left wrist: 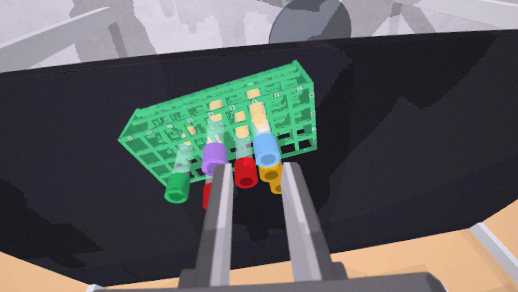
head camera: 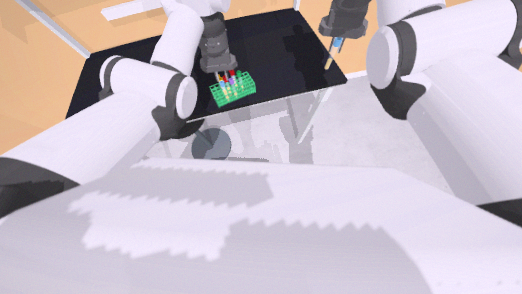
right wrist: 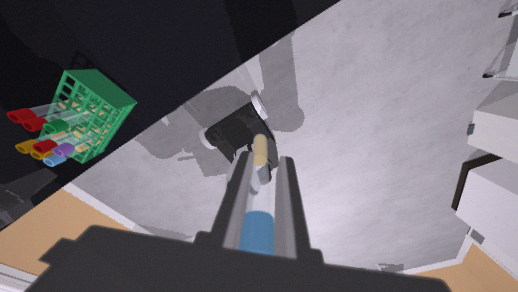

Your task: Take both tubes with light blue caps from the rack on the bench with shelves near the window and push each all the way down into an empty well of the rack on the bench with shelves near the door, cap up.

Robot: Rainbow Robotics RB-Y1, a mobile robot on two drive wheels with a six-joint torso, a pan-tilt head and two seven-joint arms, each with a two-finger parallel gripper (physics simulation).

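Frame: origin at the robot's base, x back, y right, z up, level; centimetres.
Seen in the pictures: left gripper, fingertip midpoint: [left wrist: 257, 173] [head camera: 222, 79] [right wrist: 44, 176]; right gripper, fingertip midpoint: [head camera: 334, 50] [right wrist: 265, 163].
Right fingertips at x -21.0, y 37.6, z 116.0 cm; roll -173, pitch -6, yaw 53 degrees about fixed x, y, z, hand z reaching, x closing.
A point is followed by its place in that frame.
A green rack [head camera: 246, 91] @(y 8.6, x -33.8, z 94.4 cm) [left wrist: 314, 117] @(y -6.8, x -35.1, z 97.1 cm) [right wrist: 111, 90] @(y 12.7, x -38.3, z 93.8 cm) stands on the black bench top [head camera: 265, 40] @(y 30.5, x -72.6, z 91.4 cm) and holds several capped tubes. One tube with a light blue cap [left wrist: 266, 149] @(y -0.9, x -32.7, z 103.2 cm) [right wrist: 55, 160] @(y 0.0, x -33.3, z 102.9 cm) stands in the rack beside red, purple and yellow caps. My left gripper [left wrist: 257, 173] @(y 0.1, x -31.9, z 105.9 cm) [head camera: 223, 75] @(y 0.1, x -31.9, z 105.9 cm) is partly open and empty, its fingertips just above the caps; in the left wrist view the light blue cap shows near the gap between the fingertips. My right gripper [right wrist: 265, 163] @(y 37.6, x -21.0, z 116.0 cm) [head camera: 334, 51] @(y 37.6, x -21.0, z 116.0 cm) is shut on a second tube with a light blue cap [head camera: 338, 42] @(y 35.5, x -18.7, z 120.3 cm) [right wrist: 257, 231] @(y 36.5, x -20.4, z 120.1 cm), held off the right end of the bench.
The tubes near the left fingers have red [left wrist: 246, 172] @(y 0.9, x -35.1, z 103.1 cm), purple [left wrist: 214, 157] @(y 2.9, x -32.9, z 103.1 cm), yellow [left wrist: 270, 173] @(y -1.0, x -35.4, z 103.3 cm) and green [left wrist: 177, 188] @(y 6.7, x -35.8, z 103.1 cm) caps. A round grey disc [head camera: 211, 144] @(y -37.4, x -56.5, z 7.7 cm) shows below the bench's near edge. White cabinets [right wrist: 492, 200] @(y 187.6, x 201.1, z 34.1 cm) stand at the right of the right wrist view.
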